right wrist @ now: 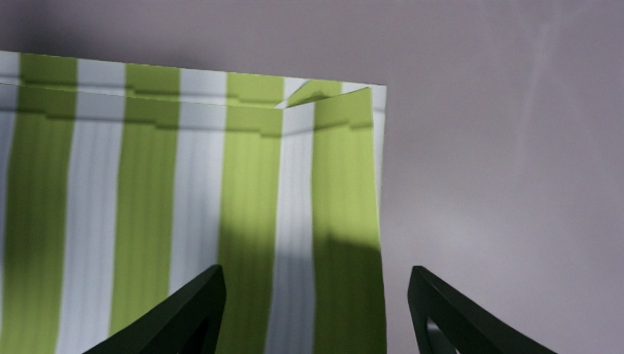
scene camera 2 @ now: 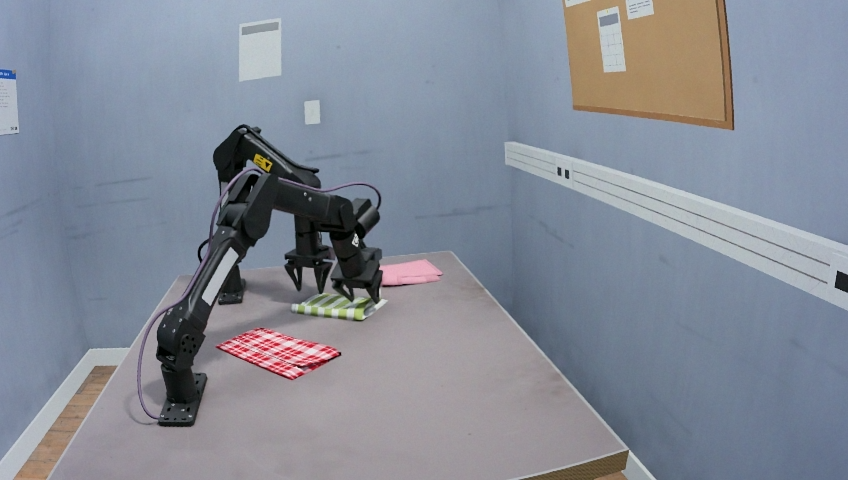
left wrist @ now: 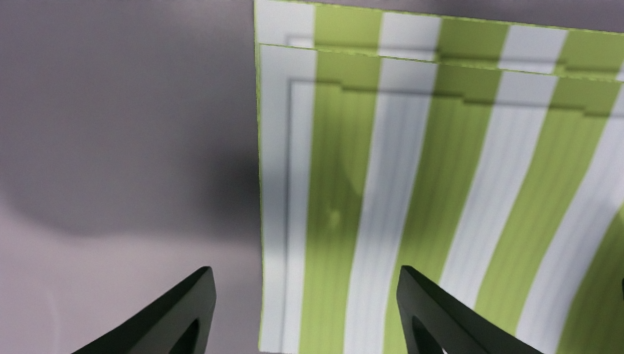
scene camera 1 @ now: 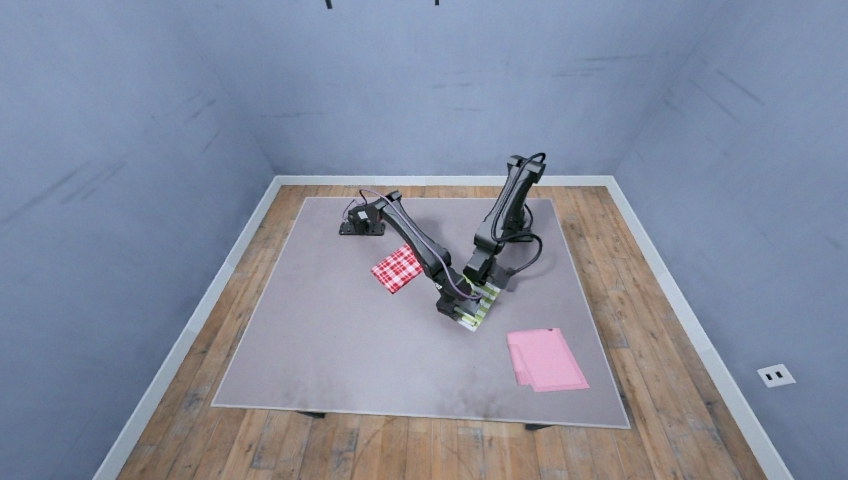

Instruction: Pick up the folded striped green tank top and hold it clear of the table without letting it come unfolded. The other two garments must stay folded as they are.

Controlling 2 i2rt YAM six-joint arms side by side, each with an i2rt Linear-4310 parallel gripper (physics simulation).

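Observation:
The folded striped green tank top [scene camera 1: 486, 302] [scene camera 2: 327, 308] [left wrist: 340, 175] [right wrist: 250, 175] lies on the table, with one corner of its top layer slightly lifted in the right wrist view. My left gripper [scene camera 2: 310, 290] [left wrist: 306, 280] is open above it; in its wrist view one finger is over the garment and the other is past its left edge. My right gripper [scene camera 2: 363, 299] [right wrist: 316, 279] is open, low over the opposite end, its fingers on either side of the right edge in its wrist view. Nothing is between either pair of fingers. In scene camera 1 the arms hide the fingertips and part of the garment.
The folded red checked garment [scene camera 1: 393, 270] [scene camera 2: 270, 352] lies beside the right arm, whose forearm passes over its edge in scene camera 1. The folded pink garment [scene camera 1: 550, 359] [scene camera 2: 410, 272] lies near the table's lower right corner in scene camera 1. The two arms are close together over the green garment.

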